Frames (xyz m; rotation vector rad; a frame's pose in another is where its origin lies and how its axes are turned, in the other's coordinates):
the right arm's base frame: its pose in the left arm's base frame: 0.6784 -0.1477 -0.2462 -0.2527 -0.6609 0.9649
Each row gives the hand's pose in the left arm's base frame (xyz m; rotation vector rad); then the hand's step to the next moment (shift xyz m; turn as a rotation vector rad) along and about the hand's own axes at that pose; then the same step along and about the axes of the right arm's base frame.
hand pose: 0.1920 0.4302 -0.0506 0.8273 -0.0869 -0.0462
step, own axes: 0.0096 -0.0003 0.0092 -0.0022 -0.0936 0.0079
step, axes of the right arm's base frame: -0.0002 -0.0133 0.0004 -0.0841 -0.0055 -0.0415
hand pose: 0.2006 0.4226 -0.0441 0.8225 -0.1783 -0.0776
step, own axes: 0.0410 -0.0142 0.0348 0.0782 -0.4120 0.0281
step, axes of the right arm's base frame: -0.0127 -0.0540 -0.0035 -0.3391 -0.0909 -0.2310
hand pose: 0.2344 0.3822 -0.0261 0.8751 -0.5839 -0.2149
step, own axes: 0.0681 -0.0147 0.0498 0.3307 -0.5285 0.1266
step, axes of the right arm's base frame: -0.0299 -0.0779 0.0193 -0.4520 -0.3615 -0.2641
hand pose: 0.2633 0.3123 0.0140 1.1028 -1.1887 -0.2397
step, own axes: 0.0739 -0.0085 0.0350 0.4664 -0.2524 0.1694
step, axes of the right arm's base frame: -0.0431 -0.0621 0.0324 -0.3453 -0.4363 0.0179
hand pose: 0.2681 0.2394 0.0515 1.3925 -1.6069 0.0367
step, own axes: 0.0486 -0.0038 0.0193 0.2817 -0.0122 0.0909
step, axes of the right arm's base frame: -0.0331 -0.0346 0.0214 -0.1701 -0.2035 0.1321
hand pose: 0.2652 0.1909 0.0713 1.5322 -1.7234 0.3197
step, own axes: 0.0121 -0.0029 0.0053 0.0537 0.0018 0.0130
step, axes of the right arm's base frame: -0.0085 -0.0099 0.0035 -0.0285 -0.0372 0.0294
